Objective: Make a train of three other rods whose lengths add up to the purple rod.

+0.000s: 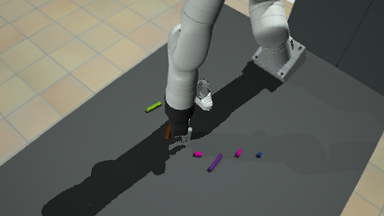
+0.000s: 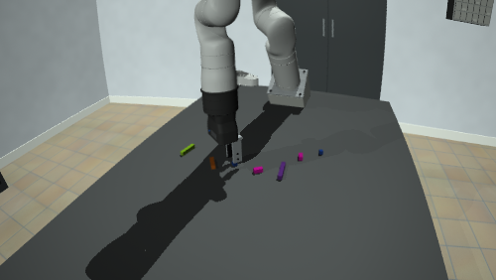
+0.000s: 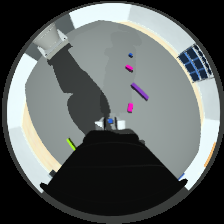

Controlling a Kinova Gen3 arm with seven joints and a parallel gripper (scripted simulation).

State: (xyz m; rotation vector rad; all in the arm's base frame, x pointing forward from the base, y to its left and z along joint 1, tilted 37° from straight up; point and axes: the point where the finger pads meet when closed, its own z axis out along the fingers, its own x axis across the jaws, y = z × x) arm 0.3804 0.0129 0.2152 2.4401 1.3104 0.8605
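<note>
Right now the orange rod is 5 cm to the right of my hand, 3 cm below it and 2 cm ahead of it. Round my hand: lime rod: 15 cm to the right, 3 cm below; purple rod: 11 cm to the left, 3 cm below, 2 cm behind.
</note>
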